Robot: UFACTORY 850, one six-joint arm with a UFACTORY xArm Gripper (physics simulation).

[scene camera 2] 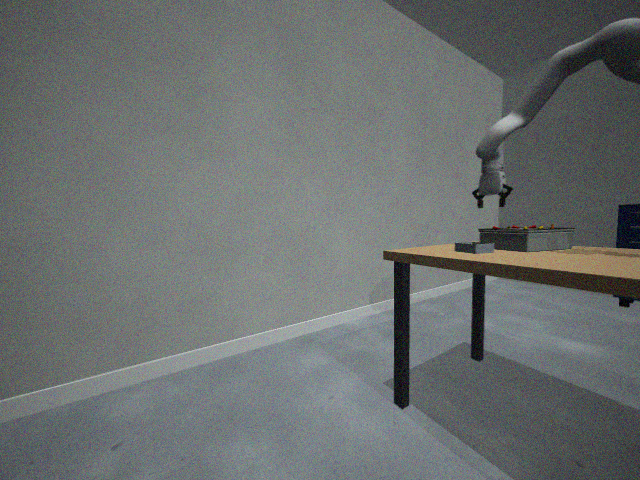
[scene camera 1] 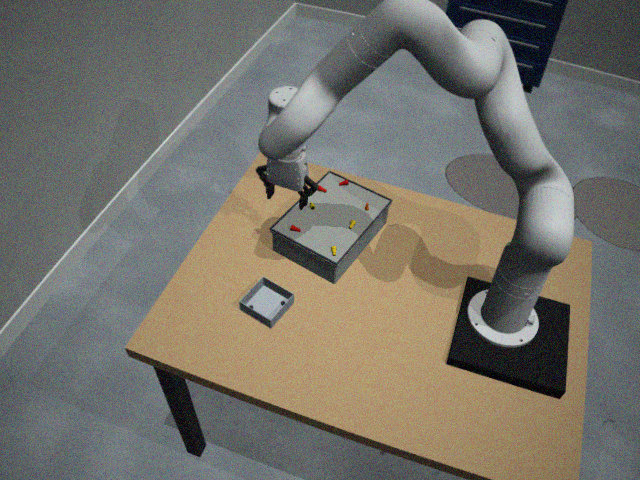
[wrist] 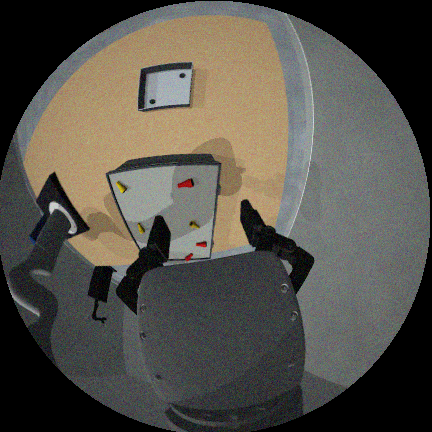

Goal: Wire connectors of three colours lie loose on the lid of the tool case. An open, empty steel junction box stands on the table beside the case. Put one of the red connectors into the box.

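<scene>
Three red connectors lie on the lid of the grey tool case (scene camera 1: 305, 256) (scene camera 2: 550, 240) (wrist: 150, 197). One red connector (scene camera 1: 295, 228) (wrist: 186, 183) lies near the lid edge facing the junction box; a second red connector (scene camera 1: 321, 189) (wrist: 201, 244) and a third red connector (scene camera 1: 344, 182) (wrist: 189, 257) lie toward the opposite edge. The open steel junction box (scene camera 1: 255, 313) (scene camera 2: 483, 248) (wrist: 167, 66) stands empty on the table, apart from the case. My gripper (scene camera 1: 285, 201) (scene camera 2: 491, 206) (wrist: 202, 216) is open and empty, pointing down well above the case's wall-side part.
Yellow connectors (scene camera 1: 352, 224) (scene camera 1: 333, 250) (scene camera 1: 312, 206) and an orange connector (scene camera 1: 367, 206) also lie on the lid. The arm's black base plate (scene camera 1: 537, 369) is on the table (scene camera 1: 330, 361) (wrist: 240, 100). A blue cabinet (scene camera 1: 537, 36) stands on the floor beyond.
</scene>
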